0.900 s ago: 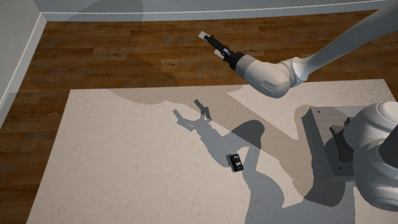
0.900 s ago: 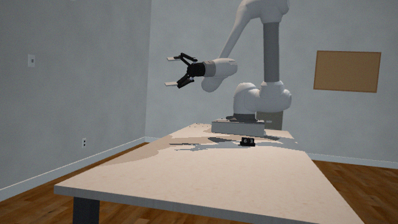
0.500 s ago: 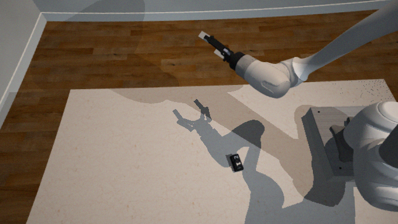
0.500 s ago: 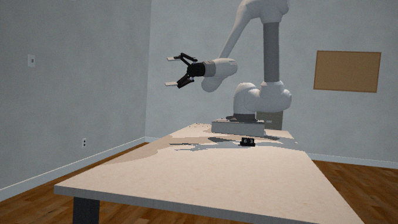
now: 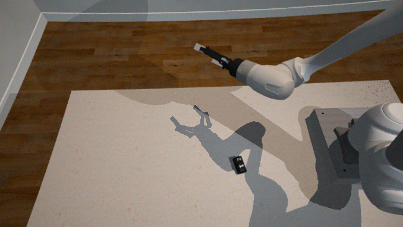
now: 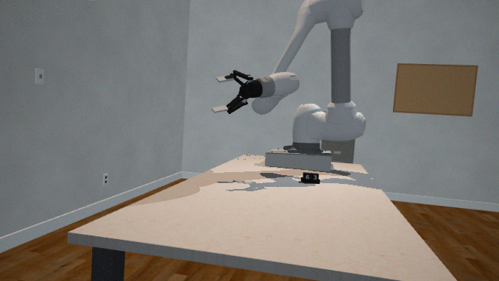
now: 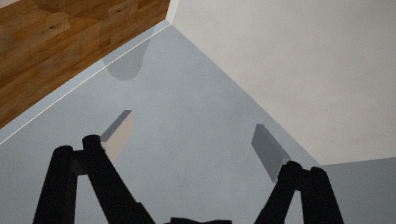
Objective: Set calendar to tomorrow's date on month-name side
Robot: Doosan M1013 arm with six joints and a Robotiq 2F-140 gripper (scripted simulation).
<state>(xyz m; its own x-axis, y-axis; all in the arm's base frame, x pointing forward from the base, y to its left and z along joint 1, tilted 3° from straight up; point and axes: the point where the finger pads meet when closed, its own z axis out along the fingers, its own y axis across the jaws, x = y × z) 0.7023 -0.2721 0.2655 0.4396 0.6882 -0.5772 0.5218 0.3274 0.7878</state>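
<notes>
The black cube lies 360 mm to the left of my hand, 320 mm below it and 170 mm behind it. From my hand the other things lie so: black tray 380 mm to the left, 330 mm below, 180 mm behind.
</notes>
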